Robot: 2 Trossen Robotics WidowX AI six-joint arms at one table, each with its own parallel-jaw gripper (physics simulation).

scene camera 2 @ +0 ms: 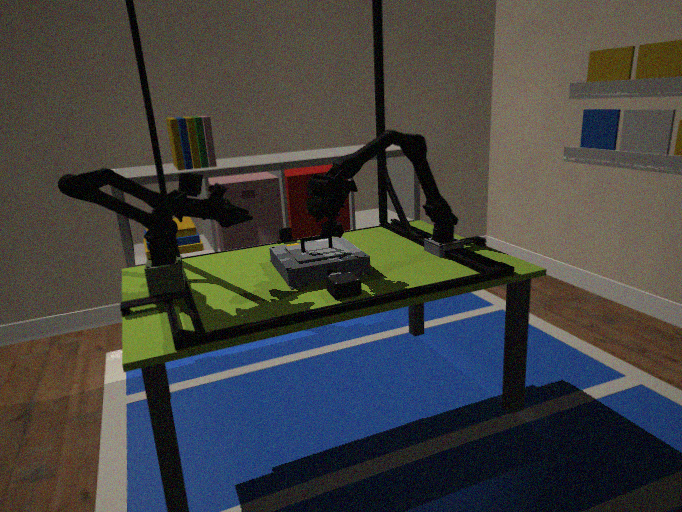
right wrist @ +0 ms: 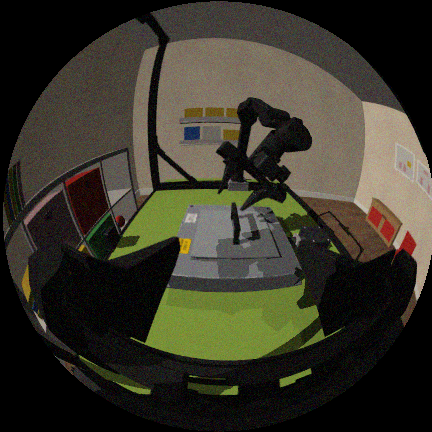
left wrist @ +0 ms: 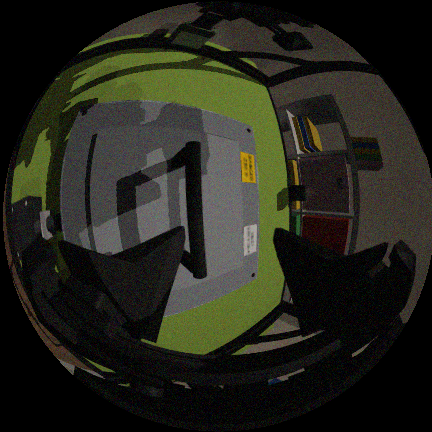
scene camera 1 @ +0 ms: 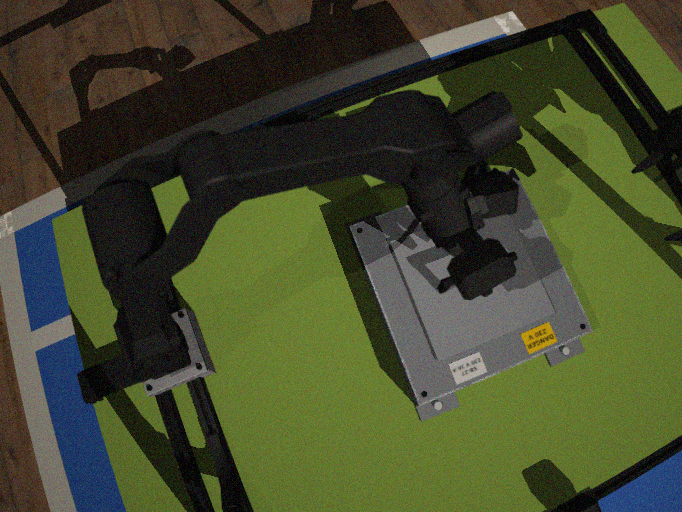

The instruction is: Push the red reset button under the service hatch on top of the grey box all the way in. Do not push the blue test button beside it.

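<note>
The grey box [scene camera 1: 382, 286] [scene camera 2: 322, 272] [left wrist: 225, 117] [right wrist: 235, 283] stands on the table. Its hatch [scene camera 1: 473, 330] [left wrist: 222, 200] [right wrist: 212, 242] looks shut, with a black bar handle [left wrist: 195, 210] [right wrist: 235, 225] on top. The red and blue buttons do not show. My left gripper [left wrist: 230, 233] [right wrist: 229, 201] is open and empty over the hatch, near one end of the handle; its arm hides part of the box in scene camera 1. My right gripper [scene camera 1: 652, 203] [scene camera 2: 236, 203] [right wrist: 241, 245] is open and empty, raised off to the side of the box.
A black block [scene camera 2: 344, 283] [left wrist: 26, 217] stands on the green table [scene camera 1: 286, 358] [scene camera 2: 440, 248] close beside the grey box. Black frame rails [scene camera 2: 308, 313] run along the table edges, with uprights [scene camera 2: 379, 99]. A shelf unit with books stands behind.
</note>
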